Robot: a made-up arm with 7 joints.
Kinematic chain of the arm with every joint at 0, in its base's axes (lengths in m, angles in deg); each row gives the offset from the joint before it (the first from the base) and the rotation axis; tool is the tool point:
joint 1: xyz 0 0 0.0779 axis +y
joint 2: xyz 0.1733 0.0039 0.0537 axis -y
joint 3: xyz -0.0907 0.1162 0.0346 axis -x
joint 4: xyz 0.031 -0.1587 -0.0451 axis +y
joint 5: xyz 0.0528 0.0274 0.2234 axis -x
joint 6: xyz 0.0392 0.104 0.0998 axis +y
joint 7: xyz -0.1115 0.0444 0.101 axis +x
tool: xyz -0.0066 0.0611 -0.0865
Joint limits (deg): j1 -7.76..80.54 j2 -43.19..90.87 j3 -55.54..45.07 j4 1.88..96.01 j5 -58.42..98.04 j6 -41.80..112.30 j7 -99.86..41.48
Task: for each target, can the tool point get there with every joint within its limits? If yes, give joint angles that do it. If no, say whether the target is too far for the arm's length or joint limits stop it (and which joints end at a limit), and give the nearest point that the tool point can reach.
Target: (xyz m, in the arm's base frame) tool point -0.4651 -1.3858 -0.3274
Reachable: no: too far | nearest point 0.0747 -0.3774 -0.3262 | short by 1.144 m
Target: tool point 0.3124 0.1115 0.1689
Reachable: yes | joints 27.47 61.71 23.63 86.08 18.07 -21.79 -53.74
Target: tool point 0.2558 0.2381 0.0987
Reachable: yes | joints 40.43 1.32 -6.68 35.32 52.76 16.63 8.62
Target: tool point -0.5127 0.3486 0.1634
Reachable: no: joint limits stop it (at a limit: joint 1, joint 4, joint 5, joint 7) | nearest point -0.3948 0.3067 0.1619 | short by 0.125 m
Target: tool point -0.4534 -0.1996 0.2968
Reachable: no: joint limits stop it (at a limit: joint 1, joint 4, joint 5, joint 7) | nearest point -0.3481 -0.1419 0.2725 | short by 0.122 m
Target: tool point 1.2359 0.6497 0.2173
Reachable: no: too far | nearest point 0.7132 0.3406 0.1583 | short by 0.610 m
